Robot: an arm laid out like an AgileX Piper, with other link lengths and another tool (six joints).
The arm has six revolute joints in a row. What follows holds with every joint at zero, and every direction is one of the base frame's. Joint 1 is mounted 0.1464 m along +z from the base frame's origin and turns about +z. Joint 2 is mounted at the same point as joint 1 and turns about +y. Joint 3 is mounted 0.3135 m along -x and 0.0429 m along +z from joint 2 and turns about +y. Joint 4 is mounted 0.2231 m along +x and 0.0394 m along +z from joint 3 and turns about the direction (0.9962, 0, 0.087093). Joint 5 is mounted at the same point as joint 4 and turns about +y. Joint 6 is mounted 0.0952 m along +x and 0.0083 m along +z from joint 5 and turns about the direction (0.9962, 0, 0.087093). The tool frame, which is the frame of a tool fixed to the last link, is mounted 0.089 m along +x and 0.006 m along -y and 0.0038 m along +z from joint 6; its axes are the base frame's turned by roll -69.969, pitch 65.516 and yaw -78.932 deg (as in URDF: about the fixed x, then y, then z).
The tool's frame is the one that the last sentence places.
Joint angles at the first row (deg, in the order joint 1, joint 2, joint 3, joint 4, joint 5, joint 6):
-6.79, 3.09, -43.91, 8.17, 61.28, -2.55
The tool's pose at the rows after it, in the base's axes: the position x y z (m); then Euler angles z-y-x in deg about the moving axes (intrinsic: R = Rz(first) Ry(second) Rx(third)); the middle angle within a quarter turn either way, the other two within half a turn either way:
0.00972, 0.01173, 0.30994, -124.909, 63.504, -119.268
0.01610, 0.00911, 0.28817, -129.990, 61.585, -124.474
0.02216, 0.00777, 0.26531, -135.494, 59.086, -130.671
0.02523, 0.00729, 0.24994, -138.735, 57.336, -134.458
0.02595, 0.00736, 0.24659, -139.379, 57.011, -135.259
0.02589, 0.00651, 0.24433, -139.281, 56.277, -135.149
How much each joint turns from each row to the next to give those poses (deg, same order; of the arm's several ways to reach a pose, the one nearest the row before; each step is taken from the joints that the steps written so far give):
-0.01, -2.95, 3.73, -1.51, -0.35, 0.00
0.01, -0.62, 4.04, -0.63, -0.39, 0.00
0.00, -0.01, 3.93, -0.21, 0.03, -0.05
-0.01, 0.01, 2.58, -0.05, 0.07, -0.01
0.01, -0.01, 0.60, 0.06, -0.05, 0.01
0.00, 0.00, 0.28, -0.30, 0.20, -0.36

